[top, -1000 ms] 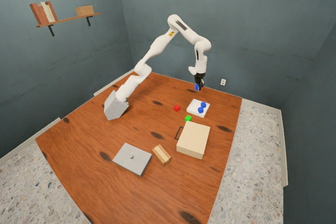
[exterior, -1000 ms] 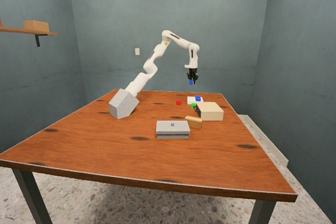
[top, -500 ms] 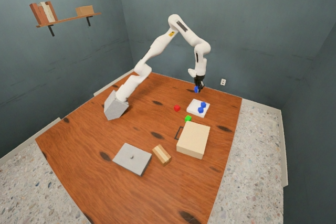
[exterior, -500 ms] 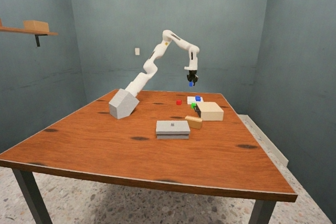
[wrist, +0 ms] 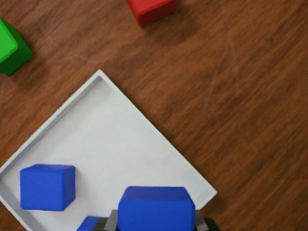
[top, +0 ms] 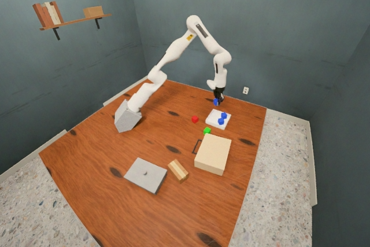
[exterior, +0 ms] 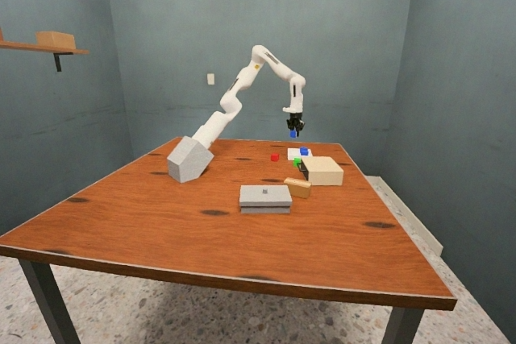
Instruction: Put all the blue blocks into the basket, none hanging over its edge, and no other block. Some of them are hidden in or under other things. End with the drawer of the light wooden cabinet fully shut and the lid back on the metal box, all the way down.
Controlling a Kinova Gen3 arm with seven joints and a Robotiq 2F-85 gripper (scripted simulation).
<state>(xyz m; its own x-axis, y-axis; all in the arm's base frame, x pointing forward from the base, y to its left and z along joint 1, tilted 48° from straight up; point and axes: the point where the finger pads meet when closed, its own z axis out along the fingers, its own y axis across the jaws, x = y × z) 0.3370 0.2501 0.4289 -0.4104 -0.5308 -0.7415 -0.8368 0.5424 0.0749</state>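
The white basket lies 130 mm below my hand, 40 mm ahead of it and 20 mm to the right of it. The rest, counted from my hand: light wooden cabinet: 290 mm to the right, 210 mm ahead, 100 mm below; then green block: 180 mm to the right, 120 mm below, 70 mm ahead; then red block: 150 mm to the right, 120 mm below, 70 mm behind.
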